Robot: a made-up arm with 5 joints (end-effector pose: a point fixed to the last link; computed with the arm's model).
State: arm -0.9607 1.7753 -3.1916 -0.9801 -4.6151
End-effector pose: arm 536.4 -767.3 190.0 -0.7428 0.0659 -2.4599
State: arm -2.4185 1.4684 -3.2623 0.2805 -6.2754
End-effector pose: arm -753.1 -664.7 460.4 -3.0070 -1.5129 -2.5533
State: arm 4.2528 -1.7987 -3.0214 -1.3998 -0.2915
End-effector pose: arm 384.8 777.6 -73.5 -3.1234 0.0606 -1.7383
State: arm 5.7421 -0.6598 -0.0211 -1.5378 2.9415
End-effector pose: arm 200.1 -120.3 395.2 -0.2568 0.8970 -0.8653
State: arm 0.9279 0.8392 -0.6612 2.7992 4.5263
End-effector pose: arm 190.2 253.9 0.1 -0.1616 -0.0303 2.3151
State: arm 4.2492 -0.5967 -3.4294 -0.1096 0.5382
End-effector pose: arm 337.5 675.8 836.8 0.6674 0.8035 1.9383
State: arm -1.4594 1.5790 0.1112 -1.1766 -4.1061
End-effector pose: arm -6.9 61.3 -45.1 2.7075 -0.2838 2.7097
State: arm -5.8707 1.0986 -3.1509 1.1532 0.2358
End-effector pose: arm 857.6 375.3 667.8 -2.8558 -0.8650 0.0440
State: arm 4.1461 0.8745 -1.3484 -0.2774 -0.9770
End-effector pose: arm -447.3 -703.6 10.4 2.4828 -0.3919 -1.0246
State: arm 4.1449 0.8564 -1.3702 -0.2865 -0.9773
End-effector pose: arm -454.8 -713.5 36.5 2.4347 -0.4129 -1.0067
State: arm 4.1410 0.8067 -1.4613 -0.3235 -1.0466
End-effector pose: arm -478.7 -744.6 128.4 2.2319 -0.4281 -0.8838
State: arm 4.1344 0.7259 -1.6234 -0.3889 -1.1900
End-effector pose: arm -505.0 -774.2 297.7 1.8758 -0.3648 -0.6898
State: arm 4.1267 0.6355 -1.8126 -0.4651 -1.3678
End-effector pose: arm -509.0 -767.4 500.4 1.4979 -0.2025 -0.5710
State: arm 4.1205 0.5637 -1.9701 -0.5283 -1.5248
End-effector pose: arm -490.4 -729.4 662.6 1.2065 -0.0430 -0.5755
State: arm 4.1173 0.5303 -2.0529 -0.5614 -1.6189
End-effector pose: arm -474.0 -700.2 740.0 1.0571 0.0419 -0.6187
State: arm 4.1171 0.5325 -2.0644 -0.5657 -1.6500
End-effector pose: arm -473.2 -698.8 744.7 1.0426 0.0684 -0.6352
